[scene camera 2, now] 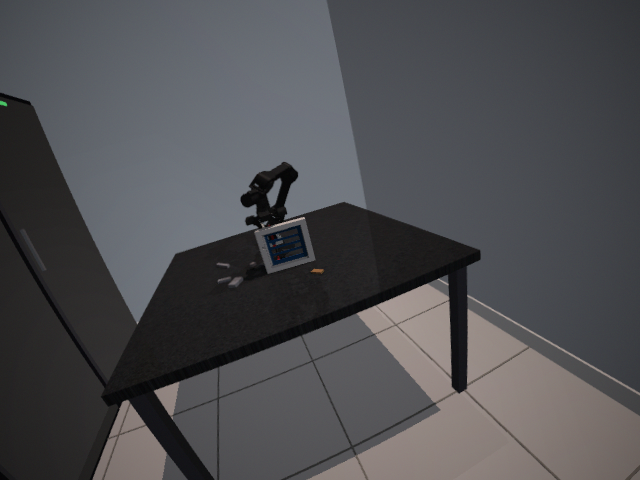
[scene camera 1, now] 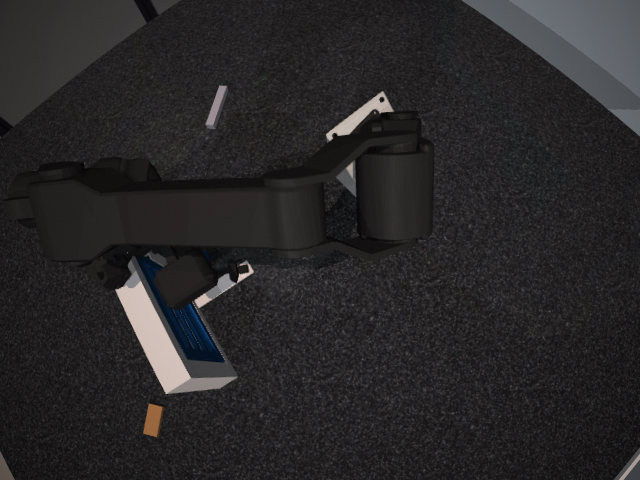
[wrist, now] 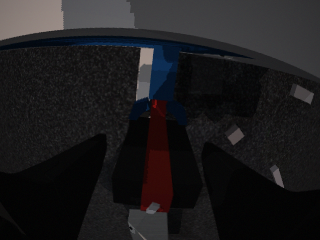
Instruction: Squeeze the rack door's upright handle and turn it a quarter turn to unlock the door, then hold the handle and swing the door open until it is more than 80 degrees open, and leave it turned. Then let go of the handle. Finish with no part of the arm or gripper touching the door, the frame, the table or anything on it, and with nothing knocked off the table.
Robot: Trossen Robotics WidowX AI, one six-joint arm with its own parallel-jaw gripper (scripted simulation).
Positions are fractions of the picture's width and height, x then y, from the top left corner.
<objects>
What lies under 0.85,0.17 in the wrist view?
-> A rack.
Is the gripper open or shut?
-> Open.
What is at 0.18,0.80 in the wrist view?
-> The gripper.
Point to a rack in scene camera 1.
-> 0.28,0.78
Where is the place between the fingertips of the gripper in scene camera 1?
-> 0.29,0.52
</objects>
